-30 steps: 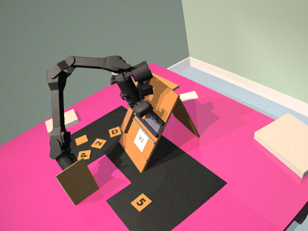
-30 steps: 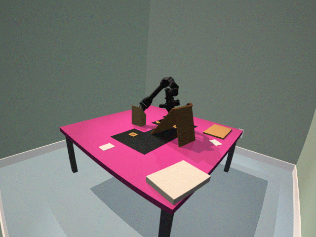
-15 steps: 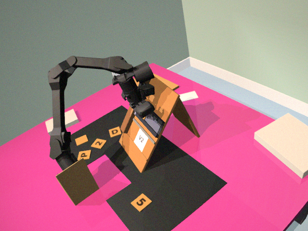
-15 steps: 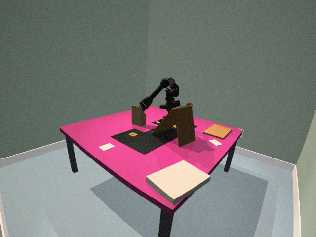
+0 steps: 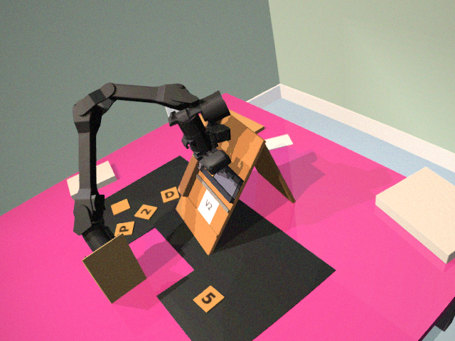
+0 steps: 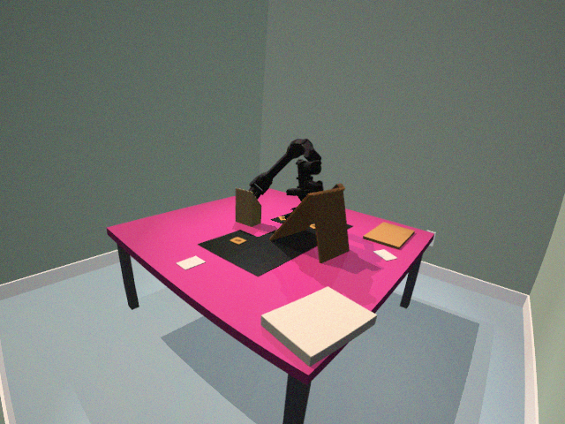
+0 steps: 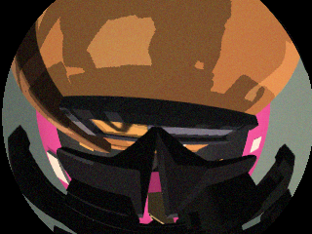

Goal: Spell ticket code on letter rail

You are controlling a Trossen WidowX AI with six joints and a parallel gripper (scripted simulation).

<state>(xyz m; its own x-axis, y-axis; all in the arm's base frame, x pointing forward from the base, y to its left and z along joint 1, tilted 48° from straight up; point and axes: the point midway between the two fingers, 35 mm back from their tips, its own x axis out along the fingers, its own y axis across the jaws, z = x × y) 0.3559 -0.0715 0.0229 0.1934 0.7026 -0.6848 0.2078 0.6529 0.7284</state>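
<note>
Now: the white ticket 6 cm behind my gripper tip, 1 cm to the right of it and 8 cm below it. From my gripper tip the other things lie so: white block (22 cm behind, 55 cm to the left, 16 cm below); then orange flat panel (31 cm ahead, 39 cm to the left, 16 cm below); then black mat (16 cm behind, 2 cm to the left, 17 cm below).
</note>
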